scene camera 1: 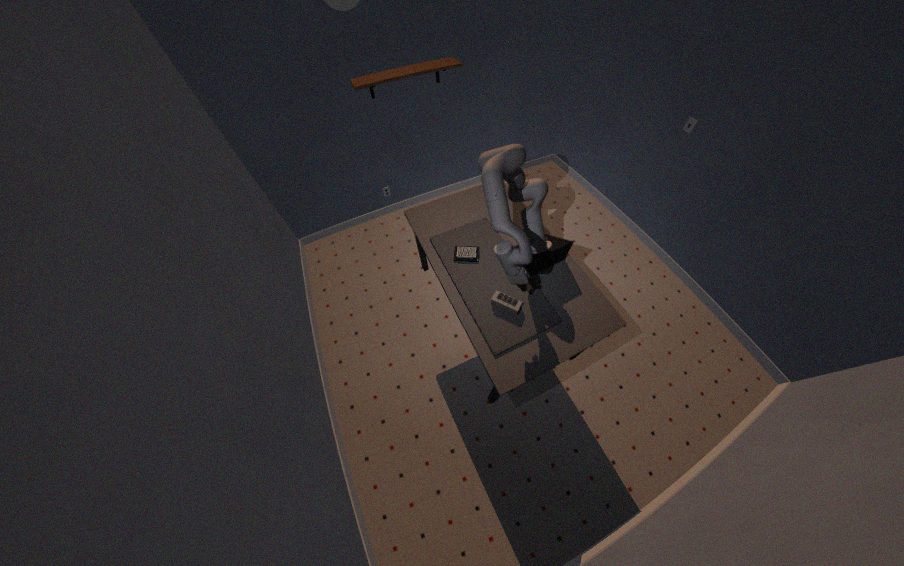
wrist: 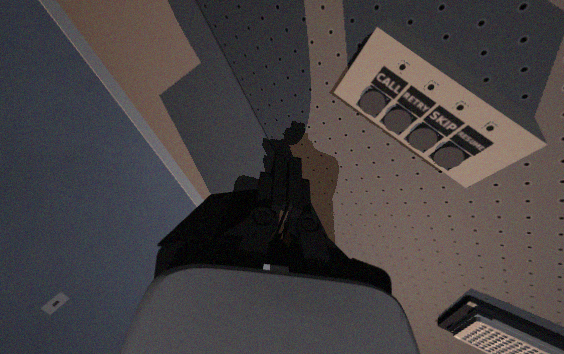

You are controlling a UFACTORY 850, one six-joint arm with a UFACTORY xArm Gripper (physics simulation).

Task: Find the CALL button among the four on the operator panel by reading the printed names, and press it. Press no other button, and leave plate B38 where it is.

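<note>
The operator panel (scene camera 1: 507,302) (wrist: 515,150) is a light sloped box, right of the fingers in the wrist view. Its printed names read CALL, RETRY, SKIP, RESUME from upper left to lower right. Each name has a round dark button beneath it: the CALL button (wrist: 373,103), RETRY button (wrist: 397,120), SKIP button (wrist: 423,137) and RESUME button (wrist: 449,156). My gripper (scene camera 1: 531,288) (wrist: 283,170) is shut and empty, beside the panel and apart from it. A light gridded plate (scene camera 1: 466,252) (wrist: 500,337) in a dark holder appears to be plate B38; its label is unreadable.
The panel and plate holder stand on a perforated board (scene camera 1: 477,290) (wrist: 400,225) on the table (scene camera 1: 426,212). A black block (scene camera 1: 552,256) is at the arm's base. A wooden shelf (scene camera 1: 406,72) is on the wall behind. The arm's shadow falls across the board.
</note>
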